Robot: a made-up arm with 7 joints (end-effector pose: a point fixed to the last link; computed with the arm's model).
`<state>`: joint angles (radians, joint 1 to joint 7).
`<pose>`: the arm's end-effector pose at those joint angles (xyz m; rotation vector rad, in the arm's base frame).
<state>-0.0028 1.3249 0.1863 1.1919 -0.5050 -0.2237 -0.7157</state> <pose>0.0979 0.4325 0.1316 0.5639 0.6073 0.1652</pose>
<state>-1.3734 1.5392 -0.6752 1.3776 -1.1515 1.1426 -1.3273</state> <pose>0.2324 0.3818 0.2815 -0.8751 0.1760 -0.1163</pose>
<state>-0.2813 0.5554 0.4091 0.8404 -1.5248 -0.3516 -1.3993</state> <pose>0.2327 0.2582 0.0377 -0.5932 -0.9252 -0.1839</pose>
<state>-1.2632 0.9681 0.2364 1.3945 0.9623 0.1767 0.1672</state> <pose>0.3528 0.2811 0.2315 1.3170 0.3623 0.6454</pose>
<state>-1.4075 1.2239 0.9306 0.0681 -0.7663 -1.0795 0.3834</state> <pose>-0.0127 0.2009 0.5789 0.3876 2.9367 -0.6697</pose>
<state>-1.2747 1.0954 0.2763 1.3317 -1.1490 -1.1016 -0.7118</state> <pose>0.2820 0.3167 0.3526 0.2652 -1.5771 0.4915</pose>
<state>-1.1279 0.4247 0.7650 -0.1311 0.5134 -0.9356 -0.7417</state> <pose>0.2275 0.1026 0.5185 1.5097 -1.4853 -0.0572</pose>
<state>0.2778 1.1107 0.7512 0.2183 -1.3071 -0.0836 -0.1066</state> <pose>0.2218 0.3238 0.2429 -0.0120 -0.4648 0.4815</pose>
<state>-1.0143 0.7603 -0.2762 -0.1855 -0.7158 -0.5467 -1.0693</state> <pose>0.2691 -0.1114 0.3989 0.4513 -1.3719 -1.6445</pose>
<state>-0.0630 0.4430 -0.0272 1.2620 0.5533 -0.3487 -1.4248</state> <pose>0.0001 0.1235 -0.1451 -0.3308 1.3714 -1.4088</pose>
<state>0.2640 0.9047 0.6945 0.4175 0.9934 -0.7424 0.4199</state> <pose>0.1636 0.3164 0.1108 1.7908 -0.1747 -0.2185</pose>
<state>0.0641 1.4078 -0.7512 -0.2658 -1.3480 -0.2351 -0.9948</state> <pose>0.1069 0.0411 -0.0053 -0.6781 0.4302 -1.2000</pose>
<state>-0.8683 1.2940 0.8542 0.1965 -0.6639 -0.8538 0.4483</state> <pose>0.1310 0.2145 0.5593 0.1174 -2.3611 0.7854</pose>
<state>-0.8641 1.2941 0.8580 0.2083 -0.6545 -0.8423 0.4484</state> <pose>0.1326 0.2179 0.5583 0.1295 -2.3390 0.8042</pose>
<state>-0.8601 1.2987 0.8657 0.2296 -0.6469 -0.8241 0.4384</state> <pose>0.1334 0.2239 0.5577 0.1502 -2.3070 0.8270</pose>
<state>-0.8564 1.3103 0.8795 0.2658 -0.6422 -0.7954 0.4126</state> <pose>0.1330 0.2336 0.5577 0.1822 -2.2590 0.8551</pose>
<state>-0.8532 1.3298 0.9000 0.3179 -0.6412 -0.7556 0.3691</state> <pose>0.1307 0.2474 0.5581 0.2221 -2.1938 0.8860</pose>
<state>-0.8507 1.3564 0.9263 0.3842 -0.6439 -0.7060 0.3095</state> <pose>0.1266 0.2645 0.5585 0.2622 -2.1132 0.9160</pose>
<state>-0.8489 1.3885 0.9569 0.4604 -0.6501 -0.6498 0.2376</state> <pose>0.1206 0.2837 0.5584 0.2942 -2.0236 0.9399</pose>
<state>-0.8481 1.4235 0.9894 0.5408 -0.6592 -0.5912 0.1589</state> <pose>0.1134 0.3032 0.5575 0.3123 -1.9337 0.9538</pose>
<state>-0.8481 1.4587 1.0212 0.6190 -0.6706 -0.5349 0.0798</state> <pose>0.1056 0.3212 0.5558 0.3154 -1.8526 0.9561</pose>
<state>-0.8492 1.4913 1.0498 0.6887 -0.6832 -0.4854 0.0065</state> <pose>0.0981 0.3364 0.5538 0.3075 -1.7877 0.9480</pose>
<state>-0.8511 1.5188 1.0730 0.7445 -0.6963 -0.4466 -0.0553</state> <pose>0.0916 0.3478 0.5521 0.2944 -1.7432 0.9330</pose>
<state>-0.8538 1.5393 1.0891 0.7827 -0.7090 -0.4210 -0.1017</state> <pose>0.0865 0.3550 0.5512 0.2824 -1.7195 0.9155</pose>
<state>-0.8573 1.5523 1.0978 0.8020 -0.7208 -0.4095 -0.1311</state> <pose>0.0827 0.3582 0.5517 0.2757 -1.7156 0.8990</pose>
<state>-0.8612 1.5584 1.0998 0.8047 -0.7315 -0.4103 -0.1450</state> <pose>0.0802 0.3580 0.5533 0.2750 -1.7270 0.8854</pose>
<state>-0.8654 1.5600 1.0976 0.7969 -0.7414 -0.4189 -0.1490</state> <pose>0.0785 0.3557 0.5556 0.2782 -1.7477 0.8740</pose>
